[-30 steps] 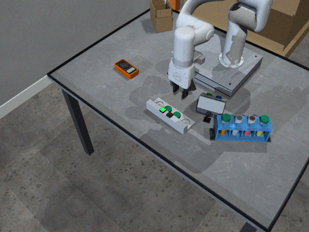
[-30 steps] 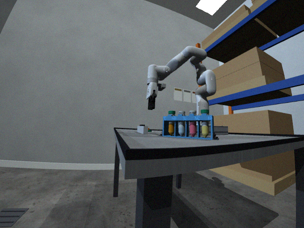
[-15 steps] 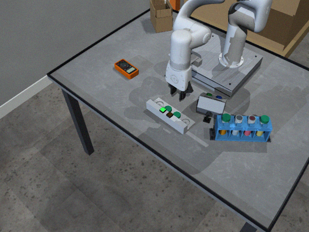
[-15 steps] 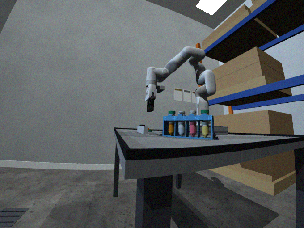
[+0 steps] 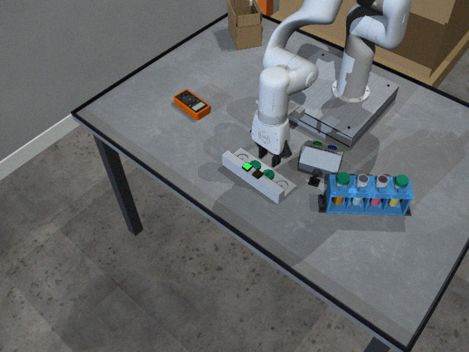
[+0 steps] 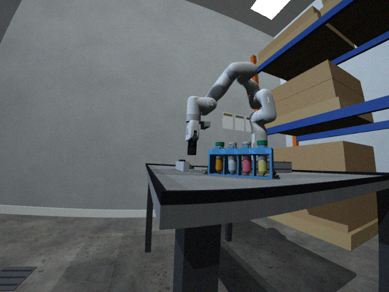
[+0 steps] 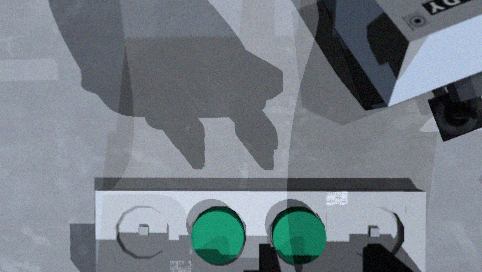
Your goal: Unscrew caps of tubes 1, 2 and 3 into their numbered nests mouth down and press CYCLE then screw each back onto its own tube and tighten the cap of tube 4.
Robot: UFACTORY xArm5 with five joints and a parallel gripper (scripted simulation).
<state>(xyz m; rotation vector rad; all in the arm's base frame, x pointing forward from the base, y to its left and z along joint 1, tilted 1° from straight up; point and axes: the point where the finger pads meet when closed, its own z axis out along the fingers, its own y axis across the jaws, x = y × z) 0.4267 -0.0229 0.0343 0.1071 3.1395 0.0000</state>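
Now: the threaded neck 7 cm behind my hand, 25 cm to the left of it and 2 cm above it. Round my hand: green key (15 cm behind, 7 cm to the left, 3 cm below); blue key (16 cm behind, 11 cm to the left, 3 cm below); key housing (14 cm behind, 9 cm to the left, 5 cm below).
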